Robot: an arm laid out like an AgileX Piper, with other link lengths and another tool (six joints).
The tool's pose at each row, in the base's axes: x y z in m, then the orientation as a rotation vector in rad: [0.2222, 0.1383, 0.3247, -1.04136, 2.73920, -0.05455]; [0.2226, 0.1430, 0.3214, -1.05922, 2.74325, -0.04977]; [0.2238, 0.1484, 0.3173, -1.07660, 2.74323, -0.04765]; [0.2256, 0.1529, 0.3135, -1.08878, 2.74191, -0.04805]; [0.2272, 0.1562, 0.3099, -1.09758, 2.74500, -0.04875]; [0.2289, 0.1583, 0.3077, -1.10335, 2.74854, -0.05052]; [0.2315, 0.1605, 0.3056, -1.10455, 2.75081, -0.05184]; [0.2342, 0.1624, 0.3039, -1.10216, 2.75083, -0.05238]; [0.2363, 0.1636, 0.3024, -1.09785, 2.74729, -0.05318]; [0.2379, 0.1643, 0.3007, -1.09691, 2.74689, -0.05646]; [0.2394, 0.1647, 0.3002, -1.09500, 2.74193, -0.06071]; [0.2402, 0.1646, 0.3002, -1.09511, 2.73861, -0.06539]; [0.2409, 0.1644, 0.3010, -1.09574, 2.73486, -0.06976]
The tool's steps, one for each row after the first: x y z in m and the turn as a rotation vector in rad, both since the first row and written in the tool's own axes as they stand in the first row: [-0.0028, 0.0036, 0.0035, -0.00766, 0.00768, -0.01010]; [-0.0065, 0.0073, 0.0080, -0.01228, 0.01238, -0.02095]; [-0.0101, 0.0099, 0.0122, -0.01394, 0.01506, -0.02897]; [-0.0128, 0.0118, 0.0162, -0.01618, 0.02067, -0.03385]; [-0.0150, 0.0125, 0.0188, -0.01731, 0.02602, -0.03678]; [-0.0180, 0.0126, 0.0215, -0.01745, 0.02872, -0.03710]; [-0.0209, 0.0125, 0.0238, -0.01666, 0.02813, -0.03564]; [-0.0229, 0.0122, 0.0257, -0.01421, 0.02388, -0.03380]; [-0.0242, 0.0118, 0.0278, -0.01187, 0.02408, -0.03354]; [-0.0255, 0.0112, 0.0286, -0.00728, 0.02022, -0.03378]; [-0.0260, 0.0106, 0.0287, -0.00334, 0.01854, -0.03495]; [-0.0265, 0.0099, 0.0281, 0.00044, 0.01658, -0.03653]
